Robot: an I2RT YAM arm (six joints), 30 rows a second.
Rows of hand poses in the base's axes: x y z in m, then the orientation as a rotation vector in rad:
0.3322, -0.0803, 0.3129, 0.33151, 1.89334, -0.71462
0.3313, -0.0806, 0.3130, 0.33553, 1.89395, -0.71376
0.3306, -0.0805, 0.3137, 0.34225, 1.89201, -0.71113
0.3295, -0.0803, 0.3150, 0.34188, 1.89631, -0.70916
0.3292, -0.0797, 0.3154, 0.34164, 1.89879, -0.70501
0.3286, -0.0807, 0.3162, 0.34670, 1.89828, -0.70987
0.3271, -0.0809, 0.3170, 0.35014, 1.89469, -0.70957
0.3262, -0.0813, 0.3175, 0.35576, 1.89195, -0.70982
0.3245, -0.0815, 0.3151, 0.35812, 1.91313, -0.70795
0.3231, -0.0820, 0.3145, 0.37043, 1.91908, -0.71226
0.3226, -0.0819, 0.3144, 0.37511, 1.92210, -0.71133
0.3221, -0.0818, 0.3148, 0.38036, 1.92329, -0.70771
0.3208, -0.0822, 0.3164, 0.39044, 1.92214, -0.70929
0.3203, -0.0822, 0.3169, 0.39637, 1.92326, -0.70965
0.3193, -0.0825, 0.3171, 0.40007, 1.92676, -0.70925
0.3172, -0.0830, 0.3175, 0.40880, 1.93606, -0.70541
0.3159, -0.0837, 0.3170, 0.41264, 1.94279, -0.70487
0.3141, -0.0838, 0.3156, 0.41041, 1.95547, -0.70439
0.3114, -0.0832, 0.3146, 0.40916, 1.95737, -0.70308
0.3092, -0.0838, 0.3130, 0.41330, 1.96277, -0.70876
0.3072, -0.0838, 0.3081, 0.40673, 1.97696, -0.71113
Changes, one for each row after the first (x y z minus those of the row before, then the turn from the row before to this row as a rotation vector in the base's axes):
-0.0009, -0.0003, 0.0001, 0.00254, -0.00035, -0.00238
-0.0007, 0.0001, 0.0007, 0.00401, -0.00365, -0.00320
-0.0011, 0.0002, 0.0013, 0.00250, 0.00341, 0.00097
-0.0003, 0.0006, 0.0004, 0.00332, 0.00107, 0.00208
-0.0006, -0.0010, 0.0008, -0.00095, 0.00020, -0.00589
-0.0015, -0.0002, 0.0008, 0.00052, -0.00392, -0.00201
-0.0009, -0.0004, 0.0005, 0.00144, -0.00331, -0.00385
-0.0017, -0.0002, -0.0024, 0.00935, 0.01845, -0.00194
-0.0014, -0.0005, -0.0006, 0.00473, 0.00491, -0.01100
-0.0005, 0.0001, -0.0001, 0.00366, 0.00177, -0.00297
-0.0005, 0.0001, 0.0004, 0.00496, -0.00081, -0.00196
-0.0013, -0.0004, 0.0016, 0.00303, -0.00200, -0.00773
-0.0005, 0.0000, 0.0005, 0.00276, 0.00029, -0.00436
-0.0010, -0.0003, 0.0002, 0.00307, 0.00254, -0.00255
-0.0021, -0.0005, 0.0004, 0.00940, 0.00604, -0.00467
-0.0013, -0.0007, -0.0005, 0.00433, 0.00544, -0.00272
-0.0018, -0.0001, -0.0014, 0.00373, 0.01170, 0.00124
-0.0027, 0.0006, -0.0010, 0.00094, 0.00148, 0.00141
-0.0022, -0.0006, -0.0016, 0.00007, 0.00621, -0.00580
-0.0020, 0.0000, -0.0049, 0.00068, 0.01456, 0.00284

